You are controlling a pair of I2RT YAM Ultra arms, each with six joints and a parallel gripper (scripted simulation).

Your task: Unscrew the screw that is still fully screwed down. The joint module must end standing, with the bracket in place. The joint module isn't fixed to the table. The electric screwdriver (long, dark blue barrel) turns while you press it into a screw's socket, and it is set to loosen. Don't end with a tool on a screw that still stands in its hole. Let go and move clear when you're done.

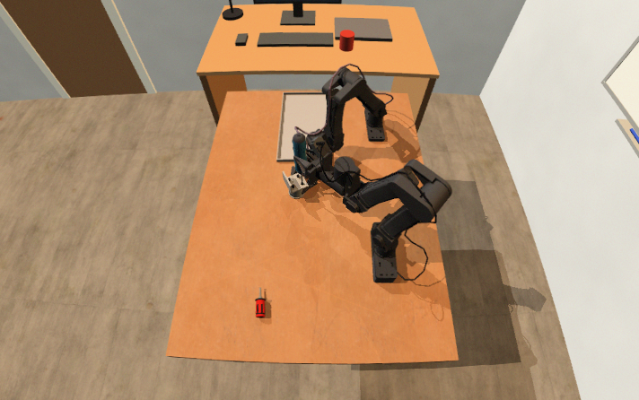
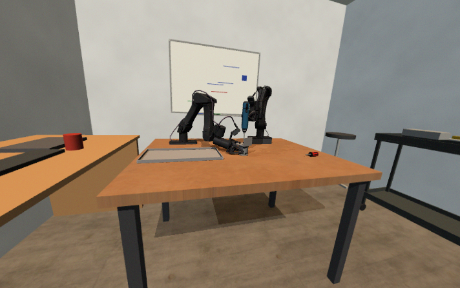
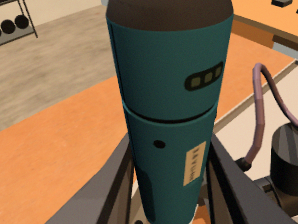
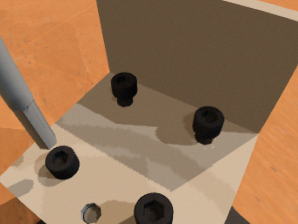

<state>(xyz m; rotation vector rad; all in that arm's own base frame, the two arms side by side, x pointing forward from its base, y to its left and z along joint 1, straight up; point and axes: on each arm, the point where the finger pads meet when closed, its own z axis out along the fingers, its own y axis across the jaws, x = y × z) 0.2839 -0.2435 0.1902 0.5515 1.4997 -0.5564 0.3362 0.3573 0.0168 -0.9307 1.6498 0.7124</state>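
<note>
My right hand is 5 cm below the l-shaped bracket. From my right hand the other things lie so: small red screwdriver: 8 cm ahead, 43 cm to the left, 1 cm below; then grey bit: 2 cm behind, 1 cm to the left, 8 cm above; then grey tray: 36 cm to the right, 2 cm below.
</note>
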